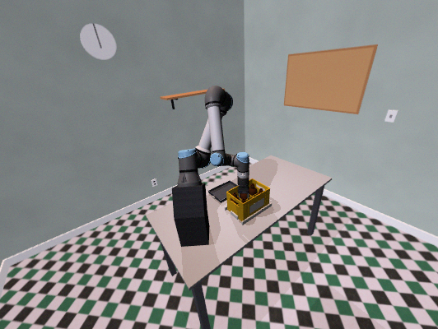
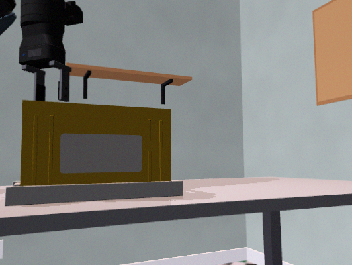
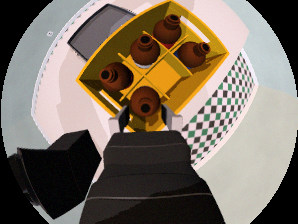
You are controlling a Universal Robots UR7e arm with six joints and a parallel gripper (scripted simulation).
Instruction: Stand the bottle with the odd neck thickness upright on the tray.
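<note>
Now: hand 120 mm above the crate, 80 mm short of it and 60 mm to the right of it. Round my hand: dark tray (340 mm to the left, 190 mm below, 30 mm ahead); brown bottle (160 mm ahead, 120 mm to the left, 110 mm below).
</note>
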